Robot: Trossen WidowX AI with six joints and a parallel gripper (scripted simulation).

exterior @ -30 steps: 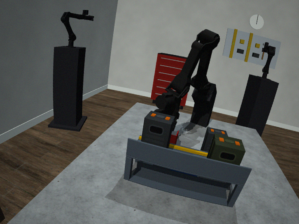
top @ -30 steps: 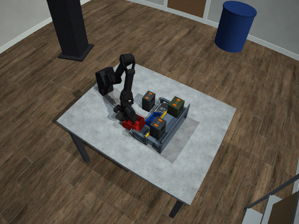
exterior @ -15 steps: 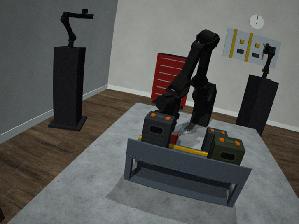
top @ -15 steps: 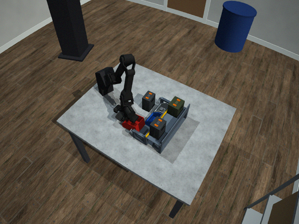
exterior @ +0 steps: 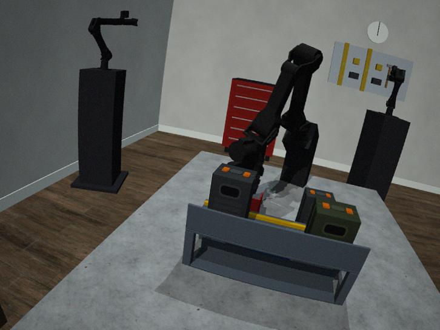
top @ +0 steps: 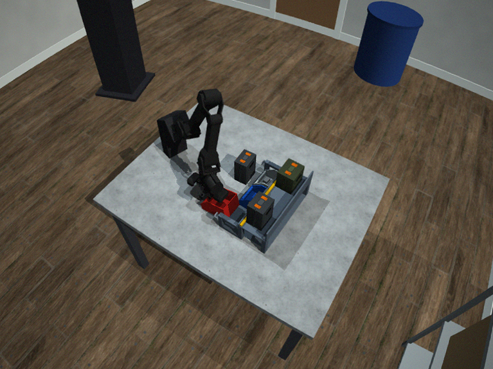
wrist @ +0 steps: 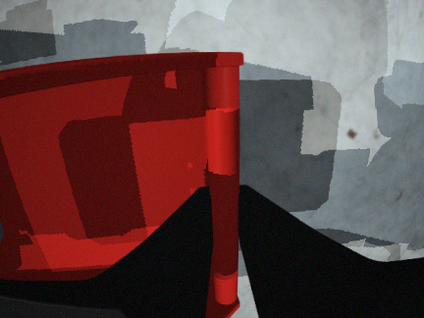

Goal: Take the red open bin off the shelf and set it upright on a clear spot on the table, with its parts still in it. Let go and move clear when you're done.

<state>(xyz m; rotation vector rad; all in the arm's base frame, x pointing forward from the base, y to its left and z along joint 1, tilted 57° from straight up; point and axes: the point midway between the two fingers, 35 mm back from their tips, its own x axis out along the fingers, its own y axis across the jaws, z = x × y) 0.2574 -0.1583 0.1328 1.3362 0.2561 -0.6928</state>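
My gripper is now 6 cm short of the red open bin, 2 cm to the left of it and 1 cm above it. Round my hand: yellow rail (25 cm ahead, 3 cm to the left, 5 cm above); then grey bin (26 cm ahead, 15 cm to the left, 2 cm below); then blue bin (22 cm ahead, 4 cm to the left, 2 cm below).
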